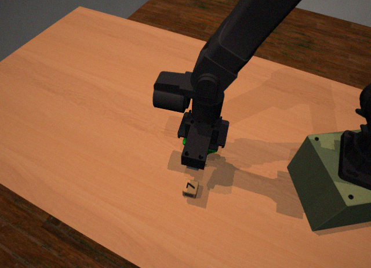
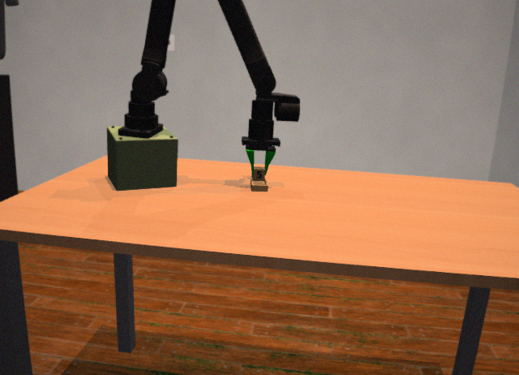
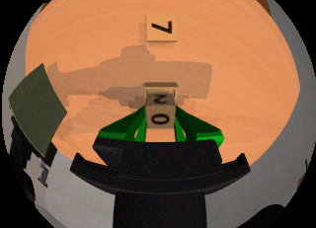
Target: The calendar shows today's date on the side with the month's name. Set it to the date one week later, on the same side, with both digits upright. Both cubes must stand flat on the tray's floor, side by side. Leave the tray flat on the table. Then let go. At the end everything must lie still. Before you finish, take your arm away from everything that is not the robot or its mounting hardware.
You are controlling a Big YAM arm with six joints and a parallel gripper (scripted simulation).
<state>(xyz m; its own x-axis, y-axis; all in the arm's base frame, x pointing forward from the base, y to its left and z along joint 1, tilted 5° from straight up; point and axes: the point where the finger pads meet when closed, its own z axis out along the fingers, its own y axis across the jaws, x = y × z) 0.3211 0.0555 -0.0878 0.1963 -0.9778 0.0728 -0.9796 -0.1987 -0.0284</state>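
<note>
Now: the tray 3 cm below my hand and 2 cm to the right of it.
</note>
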